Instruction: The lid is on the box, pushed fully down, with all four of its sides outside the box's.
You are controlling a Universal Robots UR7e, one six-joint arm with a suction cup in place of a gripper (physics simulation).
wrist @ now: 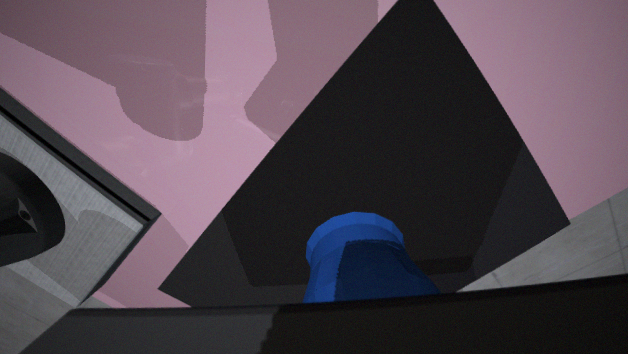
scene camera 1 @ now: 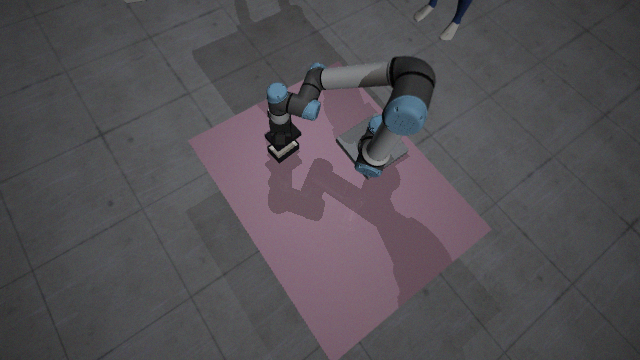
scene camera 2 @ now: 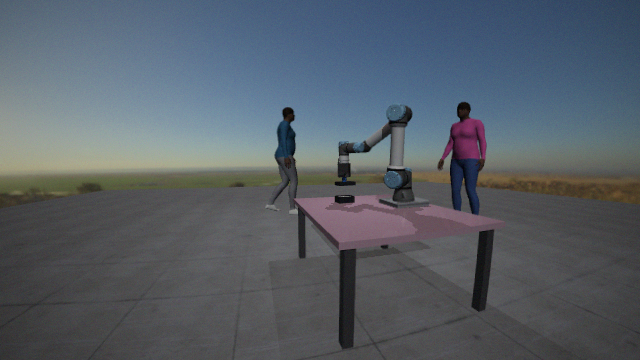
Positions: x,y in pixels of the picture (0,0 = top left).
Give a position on my suction cup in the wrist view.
At 355,256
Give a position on a black lid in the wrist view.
408,128
